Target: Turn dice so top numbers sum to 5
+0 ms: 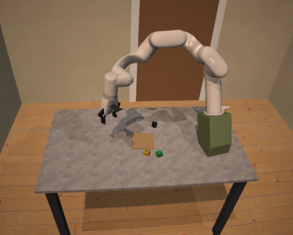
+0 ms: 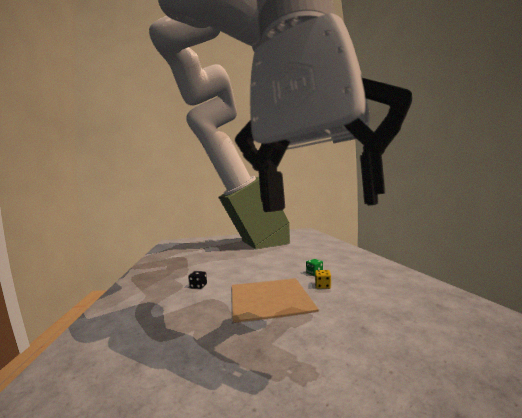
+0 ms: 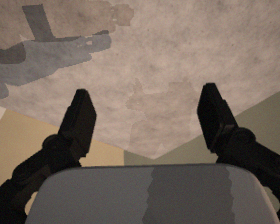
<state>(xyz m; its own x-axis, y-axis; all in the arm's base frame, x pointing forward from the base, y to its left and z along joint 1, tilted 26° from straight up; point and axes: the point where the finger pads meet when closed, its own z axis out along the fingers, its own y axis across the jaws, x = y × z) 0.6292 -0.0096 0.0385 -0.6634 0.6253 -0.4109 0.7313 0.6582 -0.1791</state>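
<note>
My hand is 30 cm past the black die, 13 cm to the left of it and 18 cm above it. The rest, counted from my hand: tan mat: 20 cm behind, 19 cm below; green die: 29 cm behind, 14 cm to the left, 18 cm below; yellow die: 21 cm behind, 12 cm to the left, 18 cm below.
</note>
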